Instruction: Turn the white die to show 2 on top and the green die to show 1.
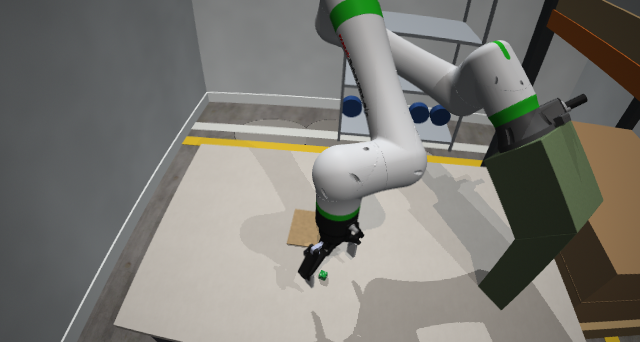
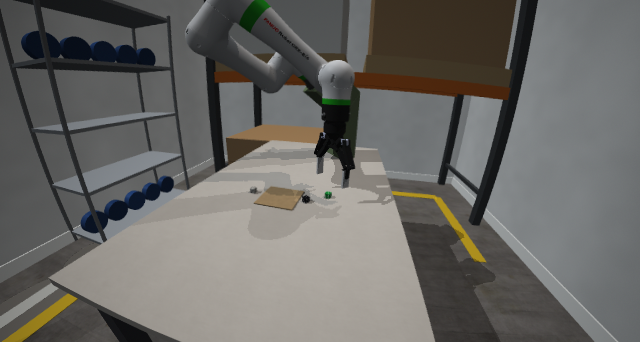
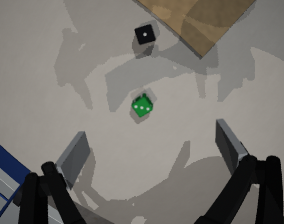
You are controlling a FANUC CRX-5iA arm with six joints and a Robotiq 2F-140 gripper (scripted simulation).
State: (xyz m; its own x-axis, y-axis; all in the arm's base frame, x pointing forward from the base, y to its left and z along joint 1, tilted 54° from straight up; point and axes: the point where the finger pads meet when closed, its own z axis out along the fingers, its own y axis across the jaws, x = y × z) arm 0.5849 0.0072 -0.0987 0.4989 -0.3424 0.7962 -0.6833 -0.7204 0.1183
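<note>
The white die lies 1 cm ahead of my hand, 29 cm to the right of it and 6 cm below it. Also, from my hand: mat: 4 cm ahead, 18 cm to the right, 7 cm below; black die: 6 cm ahead, 9 cm to the right, 6 cm below; green die: 2 cm ahead, 1 cm to the right, 6 cm below.
</note>
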